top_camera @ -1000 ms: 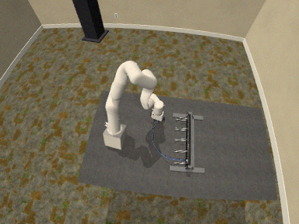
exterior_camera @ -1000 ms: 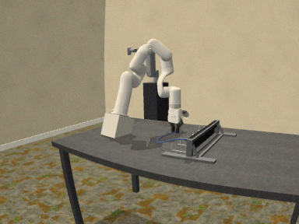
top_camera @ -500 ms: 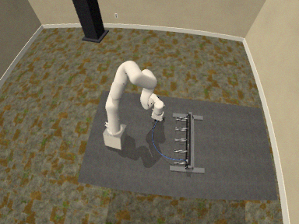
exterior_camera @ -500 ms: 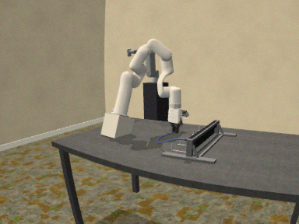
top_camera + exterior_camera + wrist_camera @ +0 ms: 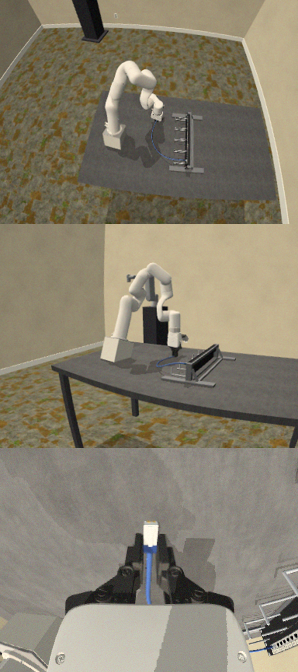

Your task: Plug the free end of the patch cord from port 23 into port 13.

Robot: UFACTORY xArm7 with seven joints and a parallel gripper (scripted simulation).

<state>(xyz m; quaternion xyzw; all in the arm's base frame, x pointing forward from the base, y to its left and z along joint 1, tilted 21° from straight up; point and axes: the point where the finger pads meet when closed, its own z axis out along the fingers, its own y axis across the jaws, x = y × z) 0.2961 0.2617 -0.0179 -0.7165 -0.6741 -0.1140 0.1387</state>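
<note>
Now: the plug 20 mm to the left of my hand and 10 mm below it.
</note>
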